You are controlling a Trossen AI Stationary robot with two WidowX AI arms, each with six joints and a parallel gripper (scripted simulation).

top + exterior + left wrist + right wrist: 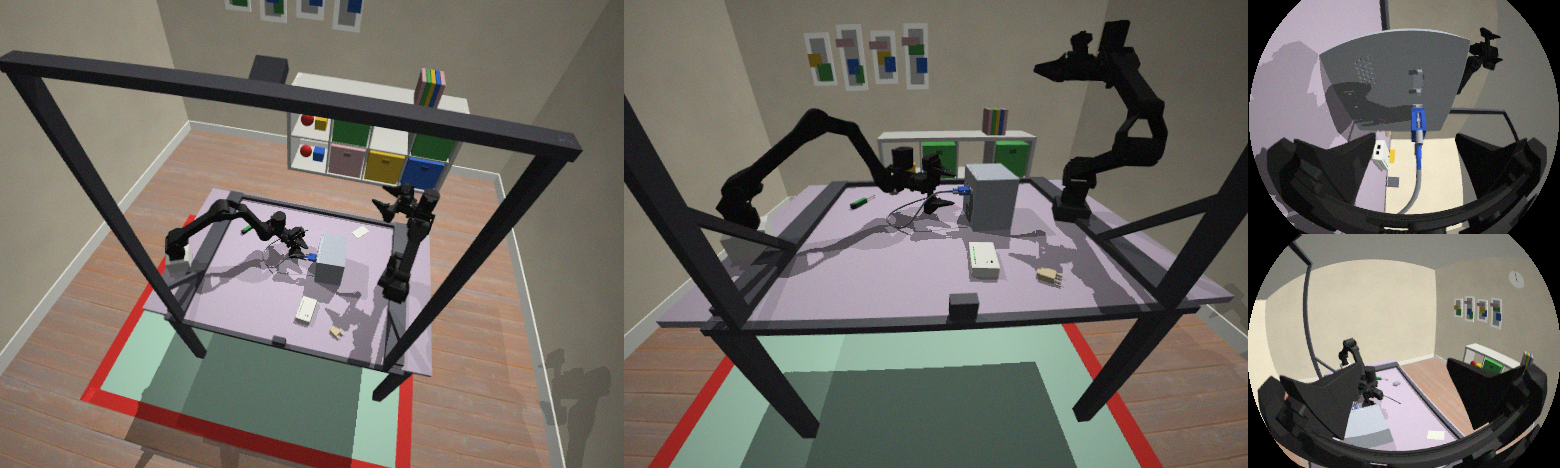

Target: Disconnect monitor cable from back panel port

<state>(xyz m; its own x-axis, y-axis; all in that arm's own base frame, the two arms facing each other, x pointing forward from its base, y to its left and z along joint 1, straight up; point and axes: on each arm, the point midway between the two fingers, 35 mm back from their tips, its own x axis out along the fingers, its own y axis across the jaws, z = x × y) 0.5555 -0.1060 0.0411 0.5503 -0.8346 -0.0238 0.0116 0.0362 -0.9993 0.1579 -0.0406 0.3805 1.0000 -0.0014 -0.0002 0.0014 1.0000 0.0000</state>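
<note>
Now: the blue plug 40 mm behind my left hand and 40 mm to the right of it. The rest, counted from my left hand: back panel: 10 mm behind, 80 mm to the right, 20 mm below; grey box: 20 mm behind, 130 mm to the right, 30 mm below; white device: 240 mm behind, 40 mm to the right, 90 mm below.
</note>
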